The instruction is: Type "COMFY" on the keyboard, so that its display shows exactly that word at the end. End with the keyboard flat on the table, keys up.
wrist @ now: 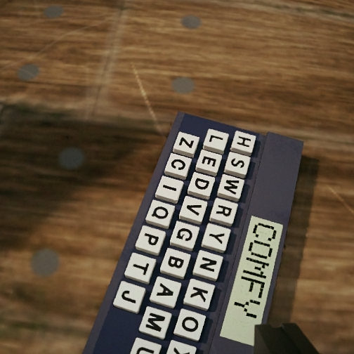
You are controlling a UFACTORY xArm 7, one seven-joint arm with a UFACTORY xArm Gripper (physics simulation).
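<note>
The dark blue keyboard (pixel 278 172) lies flat on the table with its keys up, running from the centre to the bottom edge of the wrist view. Its pale green display (pixel 241 303) reads "COMFY". The white C key (pixel 178 165), Y key (pixel 215 238), M key (pixel 154 321) and O key (pixel 190 325) show; the F key does not show in this view. My black gripper (pixel 280 332) is shut and empty at the bottom right, above the keyboard near the display's lower end. The keyboard's near end is cut off by the frame.
The brown wooden table (pixel 240 65) surrounds the keyboard and has several grey round spots on it. A dark shadow lies on the table left of the keyboard, and a narrower one lies along its right side.
</note>
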